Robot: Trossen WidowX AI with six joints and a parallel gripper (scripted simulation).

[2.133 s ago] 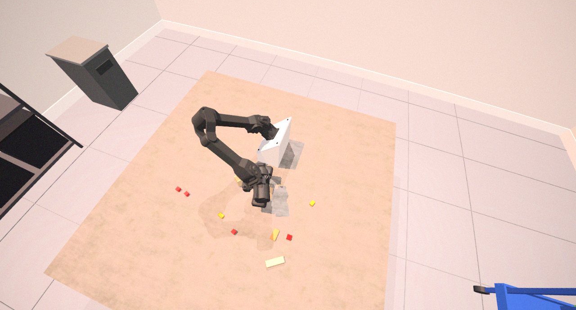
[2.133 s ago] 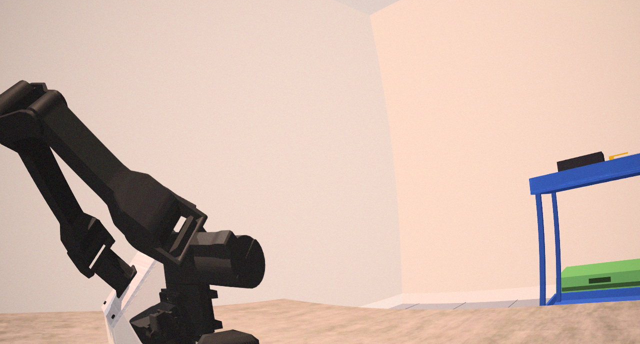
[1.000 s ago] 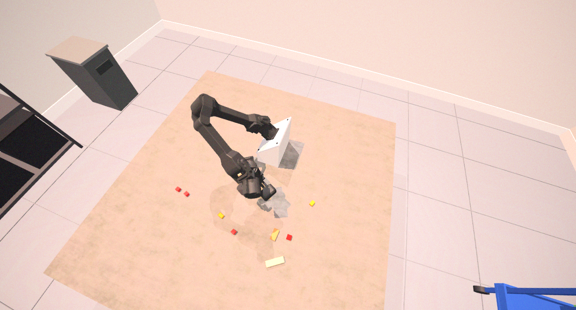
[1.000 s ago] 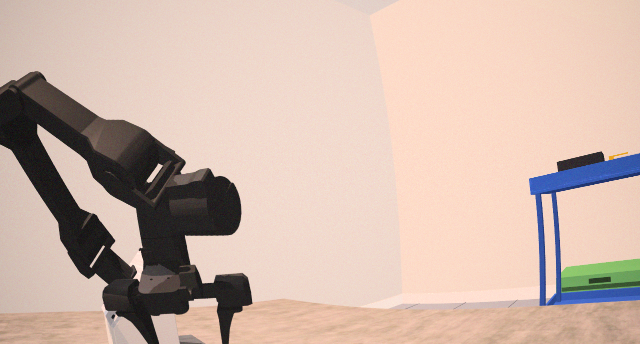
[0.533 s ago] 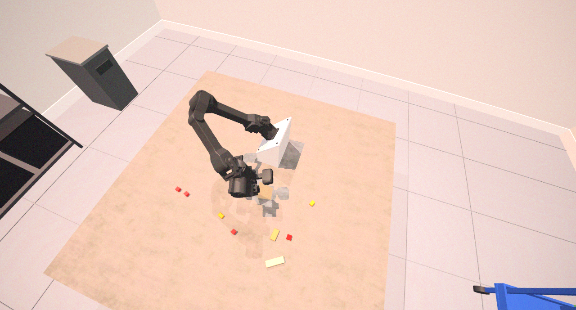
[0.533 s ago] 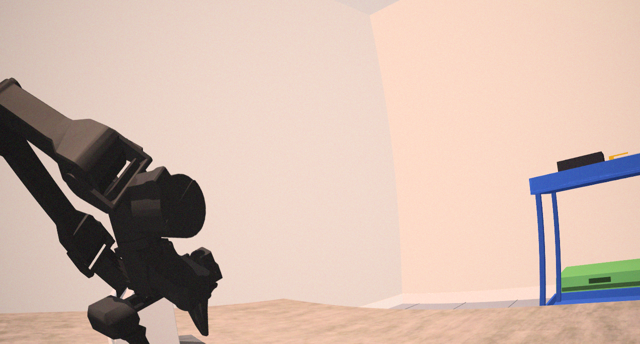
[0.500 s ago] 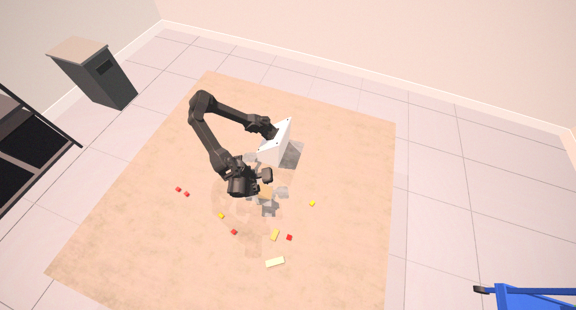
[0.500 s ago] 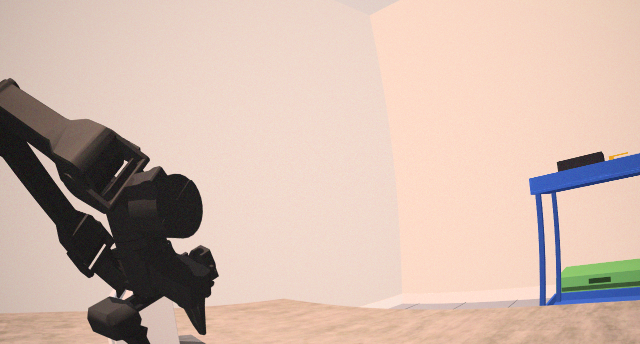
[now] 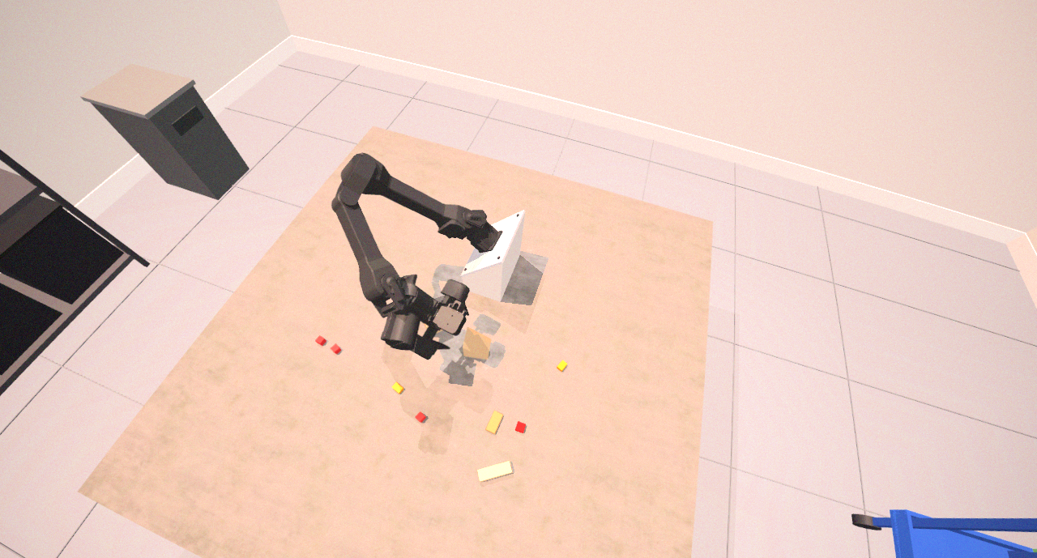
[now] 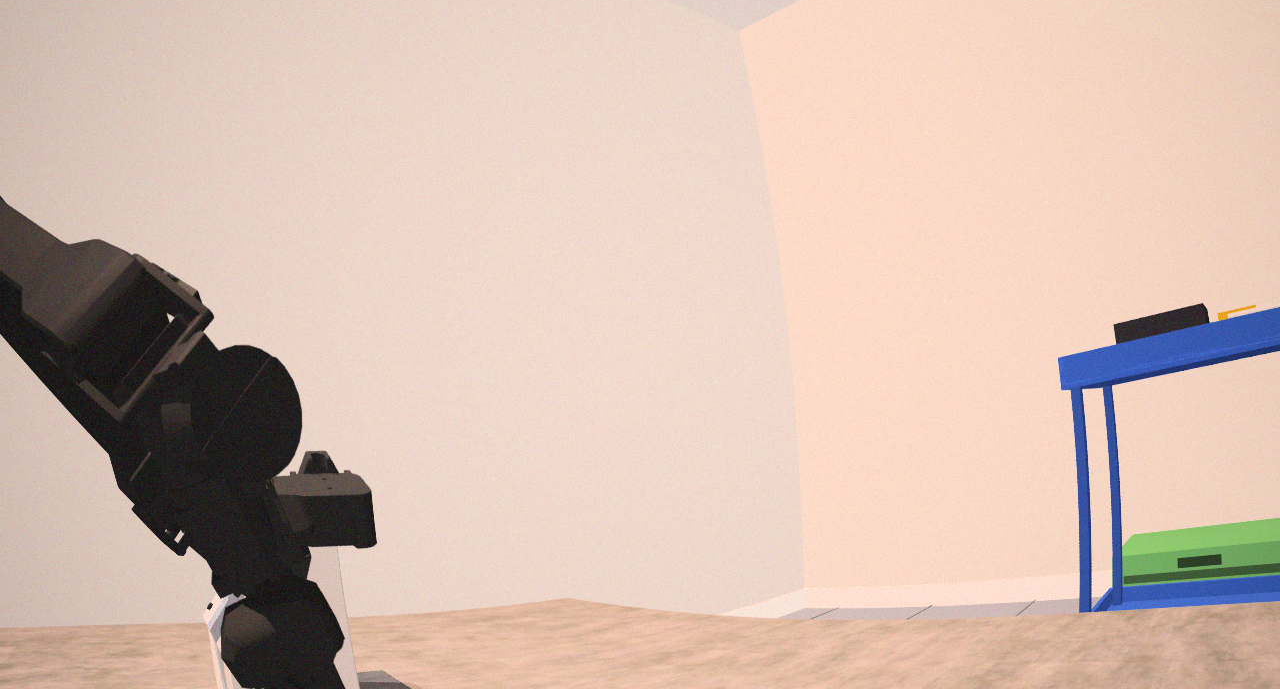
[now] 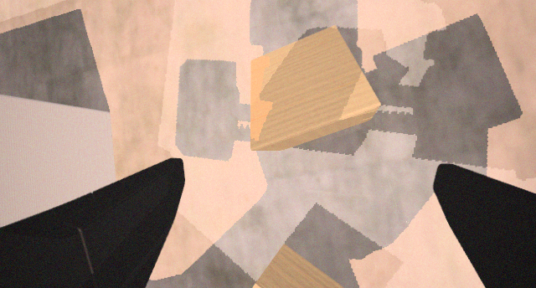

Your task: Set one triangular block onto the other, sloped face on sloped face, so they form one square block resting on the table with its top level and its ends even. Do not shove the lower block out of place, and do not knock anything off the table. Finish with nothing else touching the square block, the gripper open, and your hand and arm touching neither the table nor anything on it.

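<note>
Right now the wooden triangular block is 7 cm below my gripper tip, 3 cm to the left of it and 1 cm behind it. From my gripper tip the other things lie so: long block (23 cm ahead, 22 cm to the left, 8 cm below).
</note>
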